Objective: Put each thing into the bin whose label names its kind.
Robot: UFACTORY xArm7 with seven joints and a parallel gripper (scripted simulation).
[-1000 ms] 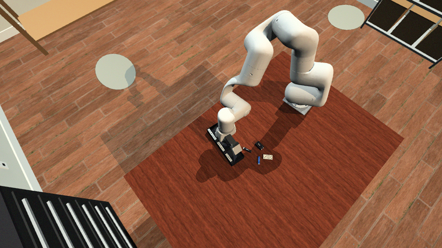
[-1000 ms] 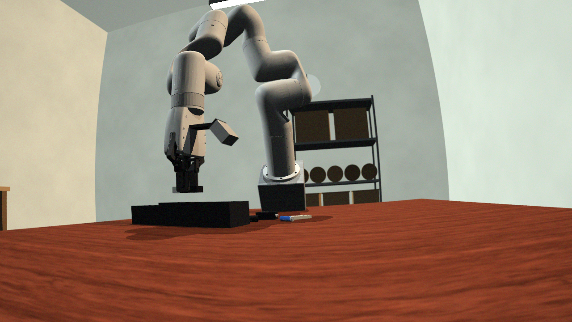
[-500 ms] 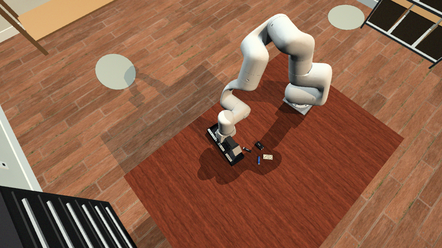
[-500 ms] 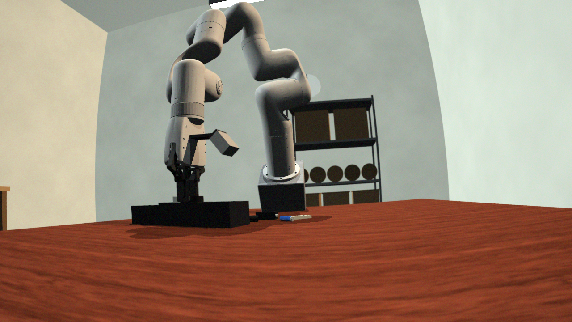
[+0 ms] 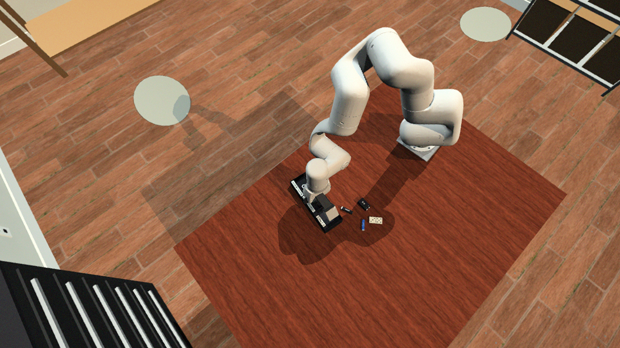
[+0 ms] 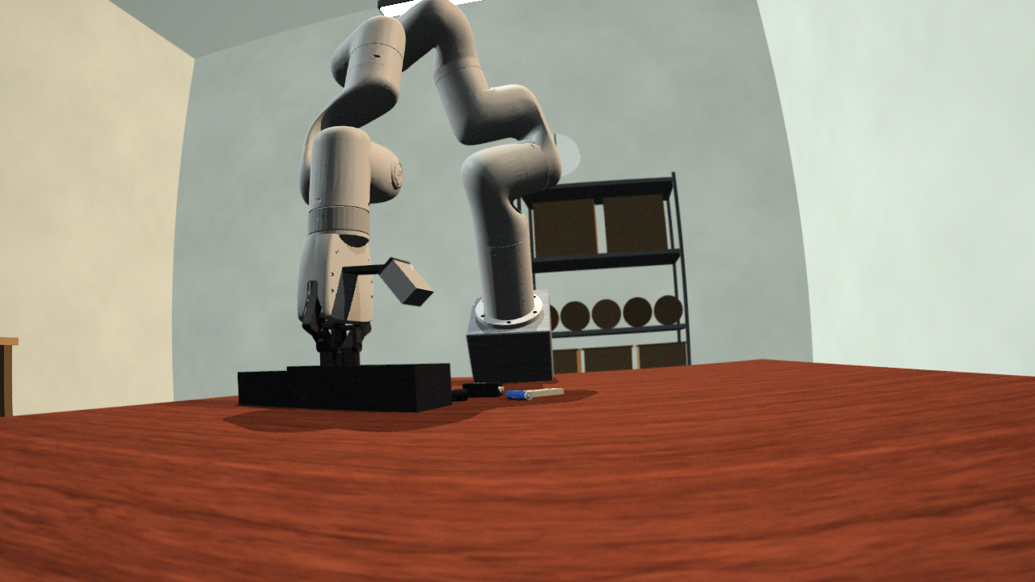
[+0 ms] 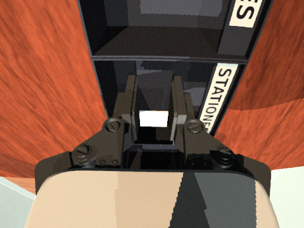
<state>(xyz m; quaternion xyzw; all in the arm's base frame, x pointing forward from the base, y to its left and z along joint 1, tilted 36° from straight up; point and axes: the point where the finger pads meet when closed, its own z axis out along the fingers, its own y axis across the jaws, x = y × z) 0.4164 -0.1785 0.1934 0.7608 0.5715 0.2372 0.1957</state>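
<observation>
My gripper is now 1 cm short of the black bin row and 2 cm above it. Also, from my hand: nut (1 cm behind, 8 cm to the right, 3 cm below); then black cylindrical battery (4 cm behind, 12 cm to the left, 4 cm below); then black boxy battery (11 cm behind, 17 cm to the left, 3 cm below).
</observation>
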